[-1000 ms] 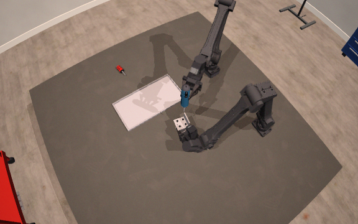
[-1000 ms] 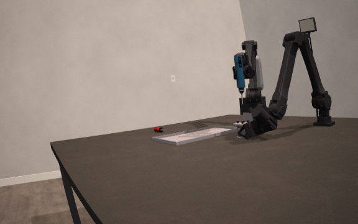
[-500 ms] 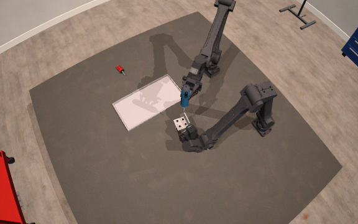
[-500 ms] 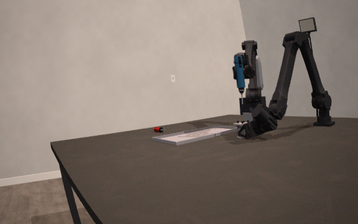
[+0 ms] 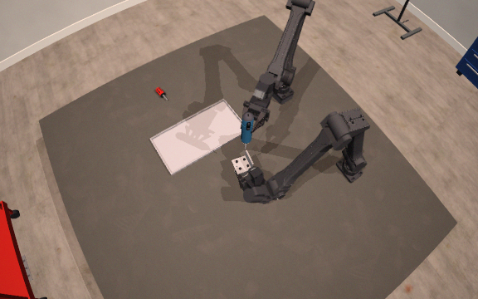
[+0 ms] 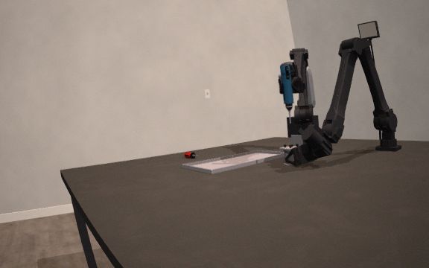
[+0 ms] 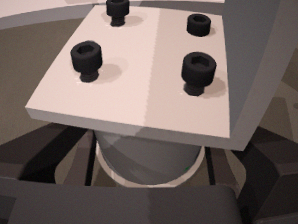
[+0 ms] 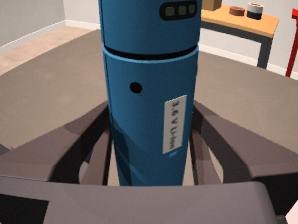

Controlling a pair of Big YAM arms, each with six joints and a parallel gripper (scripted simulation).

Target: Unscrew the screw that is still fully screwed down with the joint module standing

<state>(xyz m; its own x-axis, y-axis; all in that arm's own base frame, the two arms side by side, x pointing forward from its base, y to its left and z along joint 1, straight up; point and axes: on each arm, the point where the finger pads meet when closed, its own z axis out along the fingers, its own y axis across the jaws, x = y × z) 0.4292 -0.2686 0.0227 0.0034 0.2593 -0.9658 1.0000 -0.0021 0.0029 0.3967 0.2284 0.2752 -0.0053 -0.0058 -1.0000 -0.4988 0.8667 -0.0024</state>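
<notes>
The white bracket plate is 50 mm above my left hand. Round my left hand: red tool (90 mm ahead, 580 mm to the right, 10 mm below); flat white tray (60 mm ahead, 260 mm to the right, 20 mm below).
</notes>
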